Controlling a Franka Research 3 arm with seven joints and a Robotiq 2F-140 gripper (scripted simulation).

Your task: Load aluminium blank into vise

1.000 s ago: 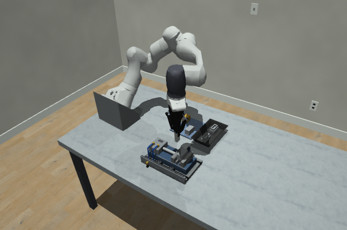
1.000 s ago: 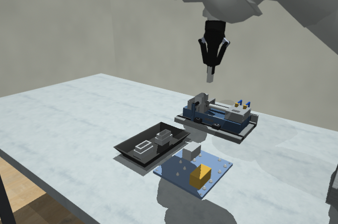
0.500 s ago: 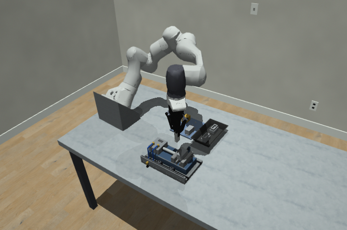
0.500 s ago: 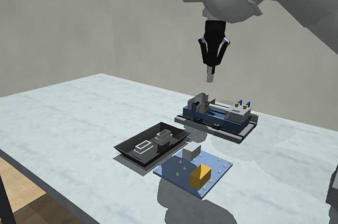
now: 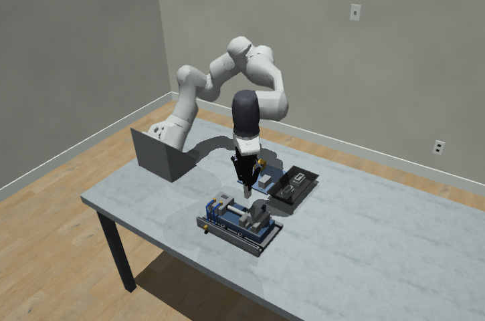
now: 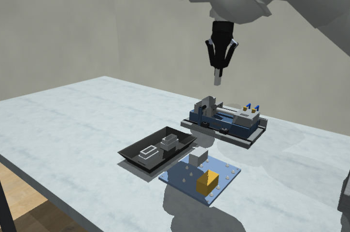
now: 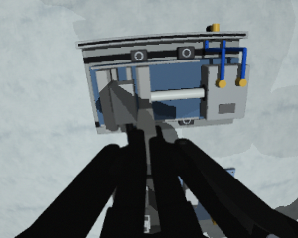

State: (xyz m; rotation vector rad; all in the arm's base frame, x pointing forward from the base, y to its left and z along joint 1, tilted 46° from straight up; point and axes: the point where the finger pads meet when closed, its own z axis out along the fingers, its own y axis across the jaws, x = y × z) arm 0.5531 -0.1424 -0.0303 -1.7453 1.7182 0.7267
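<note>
Now: hand 6 cm short of the fixed jaw and 14 cm above it. Round my hand: brass blank 19 cm behind, 36 cm to the left, 19 cm below.
</note>
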